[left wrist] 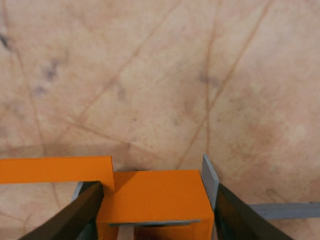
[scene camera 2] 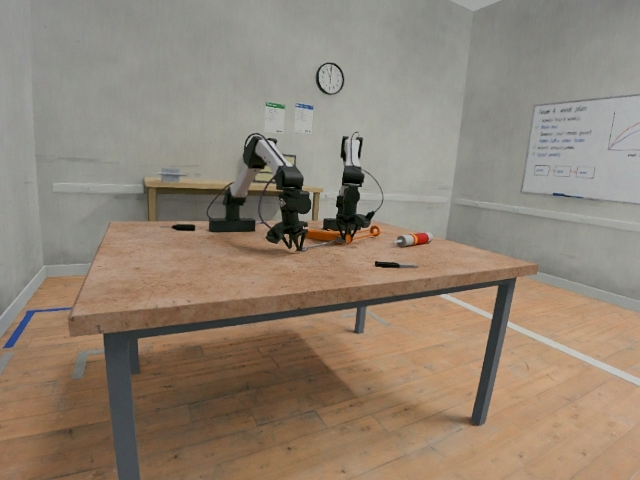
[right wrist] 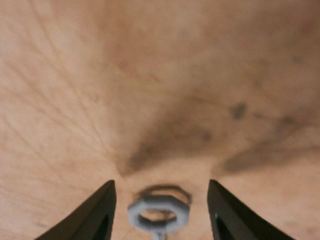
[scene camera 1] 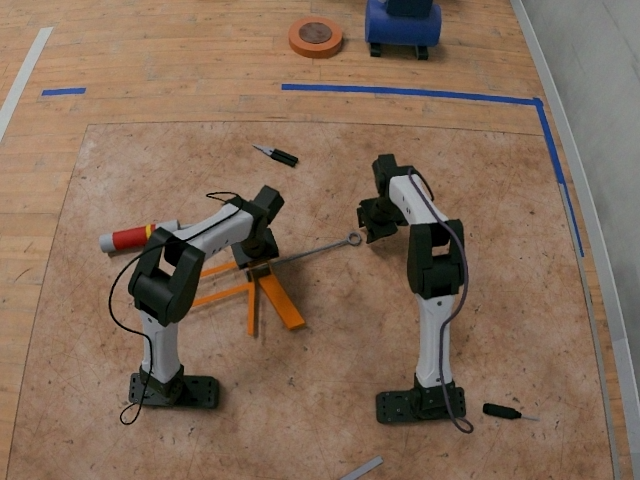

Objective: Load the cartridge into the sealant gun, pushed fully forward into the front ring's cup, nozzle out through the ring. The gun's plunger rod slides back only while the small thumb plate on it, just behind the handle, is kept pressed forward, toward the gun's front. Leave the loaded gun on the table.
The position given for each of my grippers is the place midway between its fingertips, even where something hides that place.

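Note:
My left gripper [scene camera 1: 258, 261] [left wrist: 158, 192] visible. My right gripper [scene camera 1: 364, 235] [scene camera 2: 295, 249] [right wrist: 161, 189] visible. Cartridge [scene camera 1: 135, 237]: out of frame in the left wrist view, out of frame in the right wrist view. Orange sealant gun [scene camera 1: 286, 310] [left wrist: 141, 196] visible.

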